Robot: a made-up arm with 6 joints.
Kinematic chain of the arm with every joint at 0, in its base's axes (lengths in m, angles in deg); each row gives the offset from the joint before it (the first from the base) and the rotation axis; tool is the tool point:
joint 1: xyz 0 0 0.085 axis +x
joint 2: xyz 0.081 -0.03 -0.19 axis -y
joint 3: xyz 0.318 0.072 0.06 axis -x
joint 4: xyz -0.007 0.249 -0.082 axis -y
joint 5: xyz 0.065 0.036 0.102 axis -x
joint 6: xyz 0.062 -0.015 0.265 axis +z
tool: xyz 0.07 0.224 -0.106
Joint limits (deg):
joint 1: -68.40..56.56
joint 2: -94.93..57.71
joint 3: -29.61..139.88
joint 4: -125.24..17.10
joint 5: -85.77..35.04
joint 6: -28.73..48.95
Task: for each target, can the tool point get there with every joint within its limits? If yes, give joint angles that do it. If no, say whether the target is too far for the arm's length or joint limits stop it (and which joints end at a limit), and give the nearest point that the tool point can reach.
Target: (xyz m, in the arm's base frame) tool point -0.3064 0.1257 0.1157
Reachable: no: joint limits stop it (at a limit: joint 2, joint 3, joint 4, joint 6) | nearest point -0.1449 0.2426 0.1443 | short by 0.201 m
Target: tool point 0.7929 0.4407 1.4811
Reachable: no: too far | nearest point 0.5049 0.2124 0.7011 | short by 0.862 m
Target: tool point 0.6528 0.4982 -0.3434
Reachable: yes | joints 29.82 -16.55 84.03 -21.25 -39.40 -15.12
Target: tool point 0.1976 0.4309 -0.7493
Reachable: yes | joints -7.81 -67.94 -0.83 -90.48 -2.20 25.94
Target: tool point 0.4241 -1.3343 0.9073
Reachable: no: too far | nearest point 0.2961 -0.8214 0.3698 | short by 0.754 m
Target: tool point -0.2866 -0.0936 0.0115
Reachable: no: joint limits stop it (at a limit: joint 2, joint 4, joint 6) | nearest point -0.2873 -0.2938 -0.1457 | short by 0.255 m
